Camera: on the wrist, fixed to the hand. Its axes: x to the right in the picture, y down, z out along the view.
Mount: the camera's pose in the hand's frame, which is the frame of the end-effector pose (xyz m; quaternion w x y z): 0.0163 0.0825 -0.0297 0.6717 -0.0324 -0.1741 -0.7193
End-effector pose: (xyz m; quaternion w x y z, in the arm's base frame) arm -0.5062 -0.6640 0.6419 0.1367 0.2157 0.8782 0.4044
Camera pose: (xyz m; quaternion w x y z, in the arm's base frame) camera -0.5106 -0.6275 0.7232 0.5426 -0.4208 0.7082 0.1642
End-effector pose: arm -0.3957 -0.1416 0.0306 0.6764 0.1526 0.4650 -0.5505
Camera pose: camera -0.3369 -0.1014 -0.0231 0.1443 -0.3497 0.3222 -0.8678
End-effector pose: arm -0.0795 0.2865 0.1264 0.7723 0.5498 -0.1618 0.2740
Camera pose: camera -0.1176 0.3386 0.1879 0.7055 0.5084 0.1435 -0.4725
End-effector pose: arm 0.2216 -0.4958 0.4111 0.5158 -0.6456 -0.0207 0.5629
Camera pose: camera 0.2041 -0.5435 0.3378 0.7268 -0.3375 -0.5863 0.1188
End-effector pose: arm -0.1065 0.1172 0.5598 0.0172 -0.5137 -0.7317 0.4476
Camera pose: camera -0.0390 0.1545 0.5150 0.1895 0.2586 -0.8786 0.3540
